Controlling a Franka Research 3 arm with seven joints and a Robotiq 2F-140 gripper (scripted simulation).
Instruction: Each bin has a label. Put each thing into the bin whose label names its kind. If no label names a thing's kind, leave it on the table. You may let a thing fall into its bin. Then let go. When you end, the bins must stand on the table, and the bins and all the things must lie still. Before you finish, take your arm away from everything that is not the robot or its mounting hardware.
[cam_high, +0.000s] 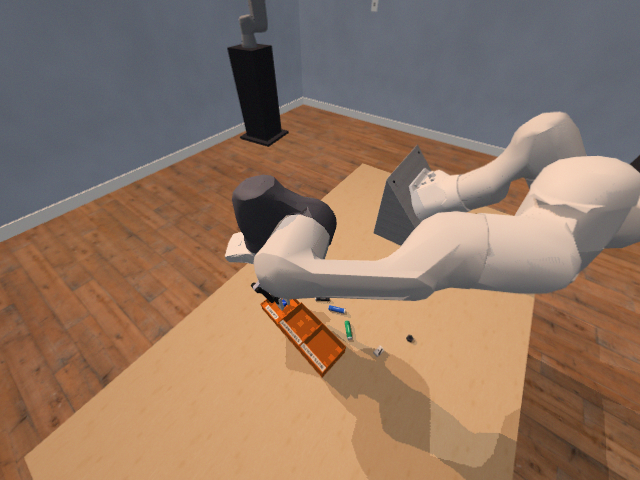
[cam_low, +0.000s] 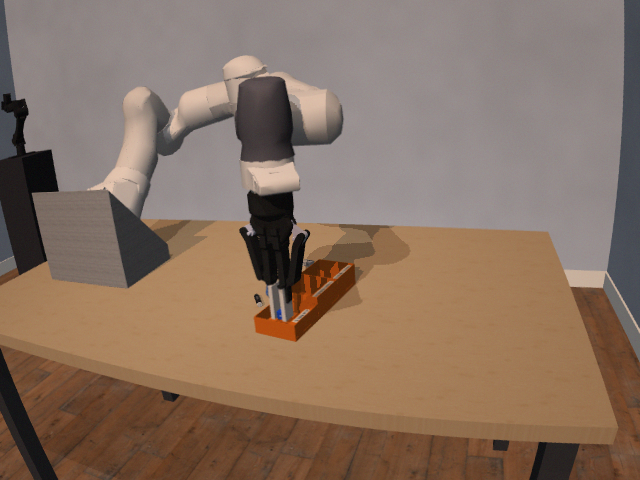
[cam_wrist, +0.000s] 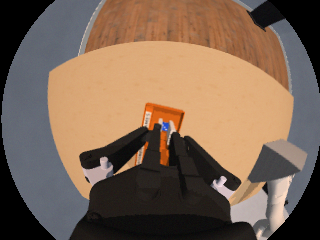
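The white piece lies 29 cm to the left of my hand, 4 cm below it and 2 cm behind it. Round my hand: black cylinder: 9 cm to the left, 8 cm behind, 5 cm below; then blue cylinder: 14 cm to the left, 7 cm behind, 4 cm below; then blue cube: 3 cm below.
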